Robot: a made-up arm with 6 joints.
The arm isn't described. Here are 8 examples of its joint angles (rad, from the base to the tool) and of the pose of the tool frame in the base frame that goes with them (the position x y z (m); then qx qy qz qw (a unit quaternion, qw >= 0)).
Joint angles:
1: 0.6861 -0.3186 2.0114 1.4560 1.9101 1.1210
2: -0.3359 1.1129 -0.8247 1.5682 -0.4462 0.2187
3: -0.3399 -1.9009 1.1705 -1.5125 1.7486 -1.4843
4: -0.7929 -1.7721 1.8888 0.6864 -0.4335 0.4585
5: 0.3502 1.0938 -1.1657 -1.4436 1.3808 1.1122
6: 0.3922 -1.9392 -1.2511 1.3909 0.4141 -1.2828
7: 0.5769 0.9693 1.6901 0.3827 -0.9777 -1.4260
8: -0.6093 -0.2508 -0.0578 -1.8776 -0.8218 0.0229
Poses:
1: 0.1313 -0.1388 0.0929 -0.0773 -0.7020 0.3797 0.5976
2: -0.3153 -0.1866 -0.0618 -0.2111 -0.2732 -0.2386 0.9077
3: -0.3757 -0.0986 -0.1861 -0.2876 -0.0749 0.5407 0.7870
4: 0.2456 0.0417 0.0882 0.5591 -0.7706 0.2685 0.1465
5: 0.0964 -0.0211 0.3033 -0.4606 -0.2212 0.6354 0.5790
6: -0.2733 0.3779 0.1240 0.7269 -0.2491 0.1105 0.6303
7: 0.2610 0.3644 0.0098 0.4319 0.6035 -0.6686 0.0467
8: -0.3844 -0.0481 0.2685 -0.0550 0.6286 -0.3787 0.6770
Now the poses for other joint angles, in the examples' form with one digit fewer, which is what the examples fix.
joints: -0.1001 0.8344 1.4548 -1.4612 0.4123 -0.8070
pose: -0.376 0.314 0.085 0.794 0.001 0.098 0.599
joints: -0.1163 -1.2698 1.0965 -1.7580 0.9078 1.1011
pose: -0.403 0.074 -0.100 0.853 0.222 -0.001 0.473
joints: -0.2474 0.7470 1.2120 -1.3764 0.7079 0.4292
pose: -0.409 0.187 0.138 -0.986 -0.147 -0.071 0.015
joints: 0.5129 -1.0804 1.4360 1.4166 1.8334 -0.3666
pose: 0.083 -0.212 0.088 -0.644 -0.560 0.044 0.519
